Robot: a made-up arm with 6 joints.
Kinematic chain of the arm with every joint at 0, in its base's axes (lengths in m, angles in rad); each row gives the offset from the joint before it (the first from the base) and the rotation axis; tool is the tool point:
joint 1: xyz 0 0 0.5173 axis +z
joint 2: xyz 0 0 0 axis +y
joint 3: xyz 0 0 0.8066 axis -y
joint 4: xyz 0 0 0 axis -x
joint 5: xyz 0.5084 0 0 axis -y
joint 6: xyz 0 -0.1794 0 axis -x
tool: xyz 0 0 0
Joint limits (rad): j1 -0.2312..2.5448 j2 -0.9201..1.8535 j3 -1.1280..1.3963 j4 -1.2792..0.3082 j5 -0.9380..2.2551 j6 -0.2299..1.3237
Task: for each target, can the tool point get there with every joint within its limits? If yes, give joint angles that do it. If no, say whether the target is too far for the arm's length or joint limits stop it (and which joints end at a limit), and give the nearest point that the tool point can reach.
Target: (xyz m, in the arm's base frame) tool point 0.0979 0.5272 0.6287
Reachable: yes | joints 1.7283 0.6946 -0.9021 0.0120 1.1249 0.0014
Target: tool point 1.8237 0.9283 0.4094
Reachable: no: too far | nearest point 1.1821 0.6017 0.4474 | short by 0.721 m
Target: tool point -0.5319 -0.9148 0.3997
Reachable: no: joint limits stop it (at a limit: joint 2, joint 3) | nearest point -0.1067 -0.1834 0.7761 | short by 0.926 m
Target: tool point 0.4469 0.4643 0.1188
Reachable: yes | joints 1.0571 1.4663 -0.3041 -0.4560 0.3021 0.5969
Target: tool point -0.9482 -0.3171 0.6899
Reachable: no: joint limits stop it (at a limit: joint 2, joint 3, joint 4) | nearest point -0.9871 -0.3301 1.3425 | short by 0.654 m
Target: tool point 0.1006 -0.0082 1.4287
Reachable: yes | joints 1.1948 -0.5837 0.1713 -1.0022 0.7506 0.1052
